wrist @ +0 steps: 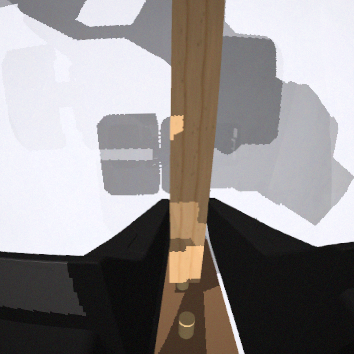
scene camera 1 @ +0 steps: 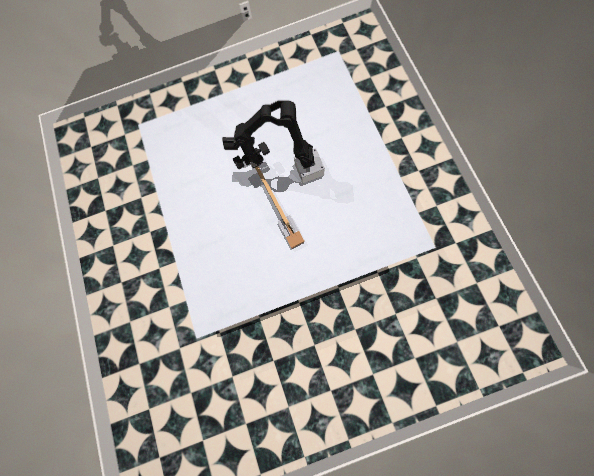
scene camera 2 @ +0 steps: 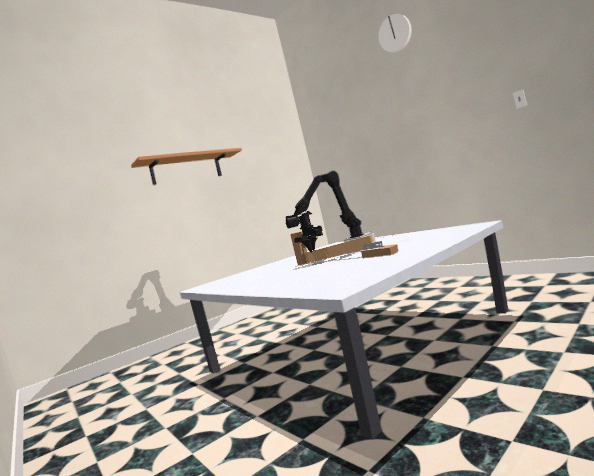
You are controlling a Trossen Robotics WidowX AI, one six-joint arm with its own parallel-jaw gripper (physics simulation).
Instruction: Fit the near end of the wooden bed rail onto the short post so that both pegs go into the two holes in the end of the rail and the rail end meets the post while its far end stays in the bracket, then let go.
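Pixels of known places: gripper, between the fingertips: [wrist: 187,206] [scene camera 2: 312,251]; arm's base, origin of its link: [scene camera 1: 307,161] [scene camera 2: 357,236].
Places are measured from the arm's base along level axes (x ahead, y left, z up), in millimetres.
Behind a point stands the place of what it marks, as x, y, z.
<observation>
My gripper [scene camera 1: 257,166] {267, -102, -21} [scene camera 2: 311,249] {267, -102, -21} [wrist: 187,206] {267, -102, -21} is shut on the wooden bed rail [scene camera 1: 274,198] {230, 134, 7} [scene camera 2: 340,250] {248, 95, -32} [wrist: 195,100] {260, -53, -10} near its near end. The short post [scene camera 2: 296,245] {304, -182, 31} [wrist: 169,312] {267, -164, -8} stands upright at that end. In the wrist view one round peg [wrist: 186,325] {273, -152, 8} stands exposed on the post; the other peg [wrist: 182,286] {275, -160, -24} shows partly, beside the rail's end face. The holes in the rail end are hidden. The rail's far end lies at the thin grey bracket [scene camera 2: 372,245] {223, 289, -29} by a brown block [scene camera 1: 295,240] {201, 368, -44} [scene camera 2: 380,251] {242, 345, -58}; how it is seated is too small to tell.
The white table [scene camera 1: 240,280] {542, 462, -79} [scene camera 2: 280,290] {768, 255, -80} carries all these parts. The arm's grey base [scene camera 1: 311,172] {3, 65, 1} stands beside the rail. A wooden wall shelf [scene camera 2: 187,157] hangs behind, away from the table. Arm shadows fall around the rail.
</observation>
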